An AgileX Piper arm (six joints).
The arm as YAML. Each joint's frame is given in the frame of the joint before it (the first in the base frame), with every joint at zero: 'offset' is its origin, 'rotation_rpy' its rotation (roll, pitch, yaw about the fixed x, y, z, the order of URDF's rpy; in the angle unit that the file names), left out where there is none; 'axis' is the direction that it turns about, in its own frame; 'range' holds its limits. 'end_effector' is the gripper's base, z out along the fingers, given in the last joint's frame.
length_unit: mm
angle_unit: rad
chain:
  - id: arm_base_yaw
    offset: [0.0, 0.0, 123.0]
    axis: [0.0, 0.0, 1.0]
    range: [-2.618, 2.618]
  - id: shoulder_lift
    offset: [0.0, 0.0, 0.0]
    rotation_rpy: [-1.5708, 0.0, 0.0]
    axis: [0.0, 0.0, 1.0]
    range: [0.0, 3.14]
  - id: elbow
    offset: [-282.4, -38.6, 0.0]
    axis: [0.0, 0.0, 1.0]
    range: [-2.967, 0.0]
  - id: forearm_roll
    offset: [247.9, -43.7, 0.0]
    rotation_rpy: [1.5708, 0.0, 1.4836]
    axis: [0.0, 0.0, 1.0]
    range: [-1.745, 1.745]
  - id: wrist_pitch
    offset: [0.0, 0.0, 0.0]
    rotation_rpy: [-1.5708, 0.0, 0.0]
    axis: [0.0, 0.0, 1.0]
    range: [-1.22, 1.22]
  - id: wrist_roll
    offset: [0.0, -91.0, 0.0]
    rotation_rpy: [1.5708, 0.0, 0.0]
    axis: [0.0, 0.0, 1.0]
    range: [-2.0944, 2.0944]
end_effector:
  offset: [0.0, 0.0, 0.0]
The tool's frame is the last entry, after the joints.
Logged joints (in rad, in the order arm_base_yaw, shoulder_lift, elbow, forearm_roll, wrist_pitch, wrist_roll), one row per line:
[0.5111, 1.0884, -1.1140, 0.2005, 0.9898, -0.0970]
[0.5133, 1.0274, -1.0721, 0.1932, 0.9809, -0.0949]
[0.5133, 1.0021, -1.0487, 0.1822, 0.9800, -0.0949]
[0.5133, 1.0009, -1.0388, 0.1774, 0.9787, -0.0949]
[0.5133, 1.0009, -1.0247, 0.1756, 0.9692, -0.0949]
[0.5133, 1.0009, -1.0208, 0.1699, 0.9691, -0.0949]
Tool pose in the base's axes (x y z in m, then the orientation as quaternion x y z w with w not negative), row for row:
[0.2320, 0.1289, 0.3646, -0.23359, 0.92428, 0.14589, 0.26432]
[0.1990, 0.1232, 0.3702, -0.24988, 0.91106, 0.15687, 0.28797]
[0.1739, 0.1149, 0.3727, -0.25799, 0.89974, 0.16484, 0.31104]
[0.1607, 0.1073, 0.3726, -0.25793, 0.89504, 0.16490, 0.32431]
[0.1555, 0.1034, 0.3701, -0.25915, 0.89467, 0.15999, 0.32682]
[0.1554, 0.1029, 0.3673, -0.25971, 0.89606, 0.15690, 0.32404]
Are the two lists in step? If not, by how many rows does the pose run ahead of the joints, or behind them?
The pose runs 2 rows behind the joints: the pose in row i belongs to the joints in row i - 2.
